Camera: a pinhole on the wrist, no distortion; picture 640 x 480 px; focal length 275.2 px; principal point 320.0 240.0 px. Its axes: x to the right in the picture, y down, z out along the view. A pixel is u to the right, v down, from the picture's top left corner.
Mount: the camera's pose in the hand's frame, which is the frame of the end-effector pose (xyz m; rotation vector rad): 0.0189 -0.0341 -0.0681 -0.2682 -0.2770 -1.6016
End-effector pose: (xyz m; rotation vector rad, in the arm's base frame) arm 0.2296 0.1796 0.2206 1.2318 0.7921 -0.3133
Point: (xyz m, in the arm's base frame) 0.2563 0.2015 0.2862
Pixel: 108 112
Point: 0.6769 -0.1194 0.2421
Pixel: 296 348
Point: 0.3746 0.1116 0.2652
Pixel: 243 283
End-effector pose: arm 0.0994 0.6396 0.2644 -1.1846 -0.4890 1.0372
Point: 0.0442 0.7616 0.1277
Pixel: 117 359
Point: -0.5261 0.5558 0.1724
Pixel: 242 58
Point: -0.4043 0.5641 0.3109
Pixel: 312 46
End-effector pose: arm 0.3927 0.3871 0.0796 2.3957 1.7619 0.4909
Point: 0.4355 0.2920 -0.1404
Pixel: 385 105
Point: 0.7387 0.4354 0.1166
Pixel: 27 359
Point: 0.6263 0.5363 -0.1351
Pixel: 310 342
